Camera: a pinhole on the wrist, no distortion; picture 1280 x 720 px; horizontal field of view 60.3 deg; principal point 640.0 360.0 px. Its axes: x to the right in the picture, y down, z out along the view. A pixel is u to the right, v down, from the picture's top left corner.
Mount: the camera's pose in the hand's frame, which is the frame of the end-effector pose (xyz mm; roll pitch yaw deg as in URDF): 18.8 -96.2 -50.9 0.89 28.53 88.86
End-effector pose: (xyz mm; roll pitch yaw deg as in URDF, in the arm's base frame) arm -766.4 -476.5 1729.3 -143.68 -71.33 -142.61
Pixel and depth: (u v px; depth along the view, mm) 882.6 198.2 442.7
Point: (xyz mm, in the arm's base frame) -1048.6 -707.1 1708.1
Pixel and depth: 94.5 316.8 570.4
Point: -855.6 -1054.3 1640.1
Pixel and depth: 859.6 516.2 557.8
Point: -1102.9 -748.7 1536.3
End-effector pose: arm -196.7 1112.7 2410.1 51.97 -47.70 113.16
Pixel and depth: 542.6 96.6 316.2
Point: -17.0 1127.7 2599.4
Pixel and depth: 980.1 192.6 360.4
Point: -85.7 1008.1 2651.6
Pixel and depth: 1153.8 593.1 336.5
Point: -100.4 909.8 2558.6
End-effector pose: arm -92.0 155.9 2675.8 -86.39 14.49 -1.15
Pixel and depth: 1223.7 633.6 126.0
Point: -104.7 185.9 2656.9
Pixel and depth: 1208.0 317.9 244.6
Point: -85.5 267.5 2546.4
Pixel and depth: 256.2 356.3 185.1
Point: -48.7 293.2 2741.1
